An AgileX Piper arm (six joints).
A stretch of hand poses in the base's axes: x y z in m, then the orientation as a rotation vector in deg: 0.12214, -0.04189, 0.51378, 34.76, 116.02, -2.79; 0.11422, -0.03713, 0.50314, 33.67, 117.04, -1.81; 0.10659, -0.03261, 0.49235, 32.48, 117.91, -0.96; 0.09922, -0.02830, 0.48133, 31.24, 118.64, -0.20; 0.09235, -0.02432, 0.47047, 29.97, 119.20, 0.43; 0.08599, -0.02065, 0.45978, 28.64, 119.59, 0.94; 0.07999, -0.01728, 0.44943, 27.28, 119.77, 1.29; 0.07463, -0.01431, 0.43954, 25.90, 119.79, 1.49; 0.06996, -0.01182, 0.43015, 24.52, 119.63, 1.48
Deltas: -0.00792, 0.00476, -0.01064, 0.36, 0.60, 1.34; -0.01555, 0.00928, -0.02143, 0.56, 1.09, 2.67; -0.02292, 0.01359, -0.03245, 0.66, 1.46, 3.97; -0.02979, 0.01757, -0.04331, 0.63, 1.71, 5.20; -0.03615, 0.02124, -0.05400, 0.46, 1.82, 6.39; -0.04215, 0.02461, -0.06435, 0.13, 1.77, 7.50; -0.04751, 0.02758, -0.07424, -0.34, 1.60, 8.54; -0.05218, 0.03007, -0.08363, -0.98, 1.31, 9.48
